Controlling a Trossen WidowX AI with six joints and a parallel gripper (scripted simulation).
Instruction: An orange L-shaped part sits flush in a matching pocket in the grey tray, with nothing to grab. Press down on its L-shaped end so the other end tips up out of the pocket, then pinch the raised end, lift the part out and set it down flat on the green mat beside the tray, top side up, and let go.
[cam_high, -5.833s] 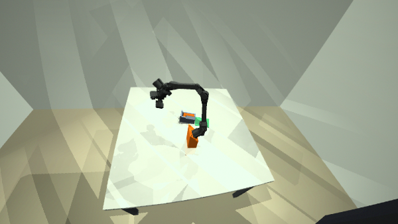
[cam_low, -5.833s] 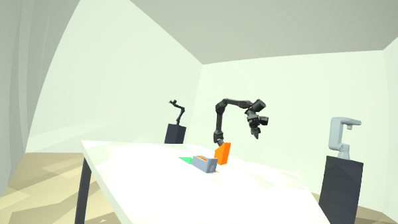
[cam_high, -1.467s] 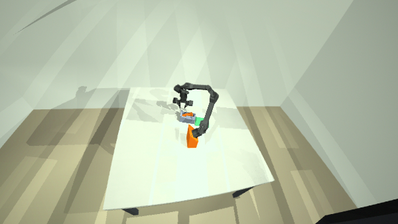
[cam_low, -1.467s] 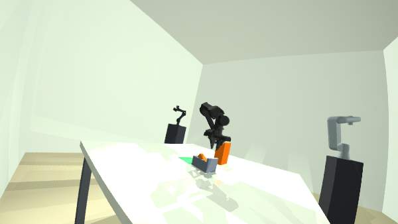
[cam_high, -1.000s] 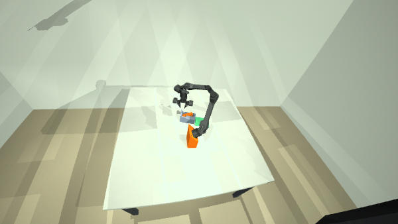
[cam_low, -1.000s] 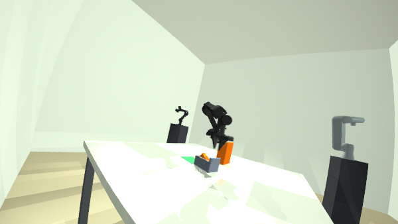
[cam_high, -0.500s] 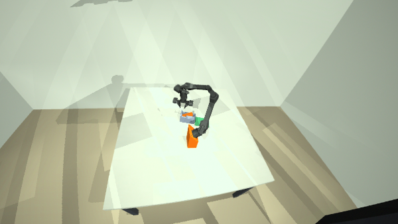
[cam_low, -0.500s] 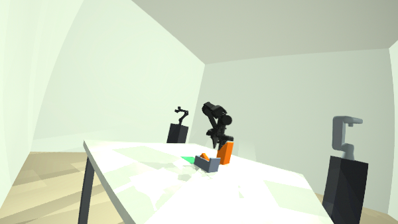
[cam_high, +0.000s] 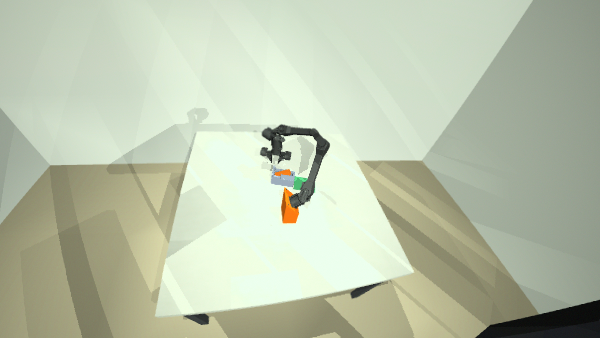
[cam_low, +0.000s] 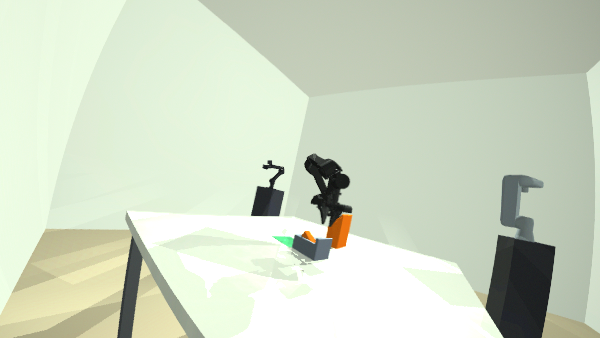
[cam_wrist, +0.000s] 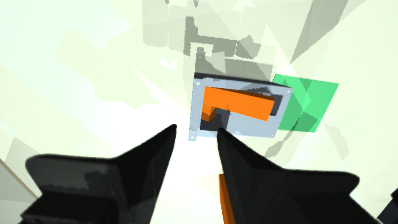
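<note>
Now: the orange L-shaped part 20 mm behind my gripper tip, 40 mm to the right of it and 100 mm below it. The rest, counted from my gripper tip: green mat (90 mm behind, 200 mm to the right, 160 mm below).
</note>
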